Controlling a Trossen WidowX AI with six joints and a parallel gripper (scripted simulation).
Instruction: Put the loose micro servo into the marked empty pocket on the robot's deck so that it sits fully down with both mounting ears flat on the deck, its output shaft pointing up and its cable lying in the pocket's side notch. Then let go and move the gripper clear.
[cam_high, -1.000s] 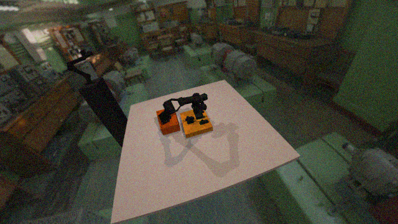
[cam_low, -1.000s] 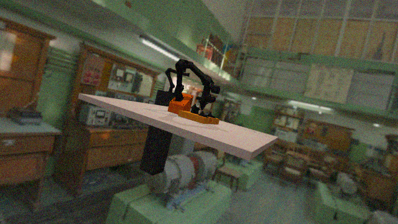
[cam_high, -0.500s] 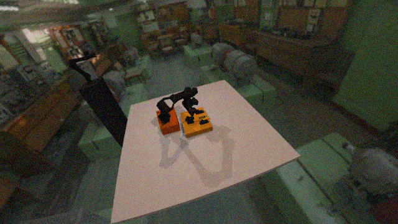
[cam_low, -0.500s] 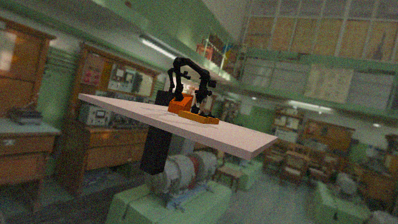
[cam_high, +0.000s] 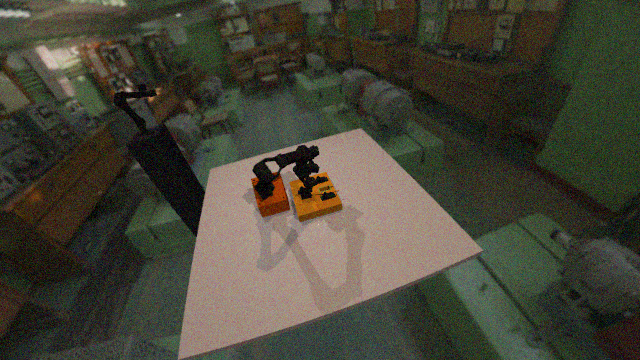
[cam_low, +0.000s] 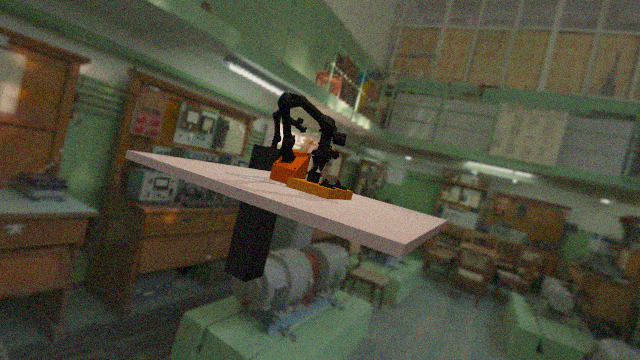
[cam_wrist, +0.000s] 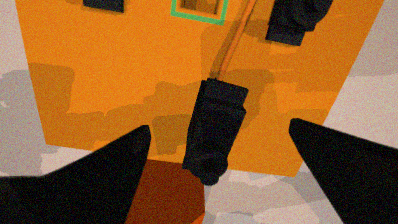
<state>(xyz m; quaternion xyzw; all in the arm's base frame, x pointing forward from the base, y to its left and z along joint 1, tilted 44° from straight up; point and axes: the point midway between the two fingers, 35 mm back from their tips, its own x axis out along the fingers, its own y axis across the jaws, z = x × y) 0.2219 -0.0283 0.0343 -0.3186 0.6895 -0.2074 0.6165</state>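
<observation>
The orange deck lies 90 mm below my gripper tip, 30 mm to the left of it and 10 mm behind it.
</observation>
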